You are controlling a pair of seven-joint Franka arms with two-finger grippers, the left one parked.
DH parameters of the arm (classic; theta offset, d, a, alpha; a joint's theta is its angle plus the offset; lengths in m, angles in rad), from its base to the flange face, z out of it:
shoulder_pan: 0 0.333 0 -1.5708
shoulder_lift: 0 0 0 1.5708
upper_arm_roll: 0 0.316 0.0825 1.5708
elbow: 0 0 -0.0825 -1.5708
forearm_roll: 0 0.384 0 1.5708
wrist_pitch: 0 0 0.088 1.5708
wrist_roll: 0 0.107 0 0
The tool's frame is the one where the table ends.
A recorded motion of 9 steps. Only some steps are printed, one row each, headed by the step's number.
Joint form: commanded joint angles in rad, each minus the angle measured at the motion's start. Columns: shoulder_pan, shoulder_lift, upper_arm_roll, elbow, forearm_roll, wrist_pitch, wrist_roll.
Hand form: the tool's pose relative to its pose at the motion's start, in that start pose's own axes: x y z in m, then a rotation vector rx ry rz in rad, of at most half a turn. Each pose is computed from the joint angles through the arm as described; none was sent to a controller.
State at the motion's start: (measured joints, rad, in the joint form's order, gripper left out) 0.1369 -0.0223 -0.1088 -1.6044 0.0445 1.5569 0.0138
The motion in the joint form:
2: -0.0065 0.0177 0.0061 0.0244 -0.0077 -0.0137 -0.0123
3: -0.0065 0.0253 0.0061 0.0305 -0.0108 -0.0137 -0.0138
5: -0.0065 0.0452 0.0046 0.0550 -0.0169 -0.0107 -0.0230
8: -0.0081 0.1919 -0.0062 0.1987 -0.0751 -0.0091 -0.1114
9: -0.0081 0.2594 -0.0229 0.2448 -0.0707 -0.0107 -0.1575
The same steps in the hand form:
2: 0.0043 0.0004 -0.0007 -0.0097 -0.0068 -0.0119
3: 0.0067 0.0005 0.0005 -0.0136 -0.0082 -0.0133
5: 0.0133 0.0013 -0.0004 -0.0217 -0.0005 -0.0210
8: 0.0586 0.0098 0.0152 -0.0964 -0.0051 -0.0967
9: 0.0778 0.0169 0.0338 -0.1013 -0.0300 -0.1273

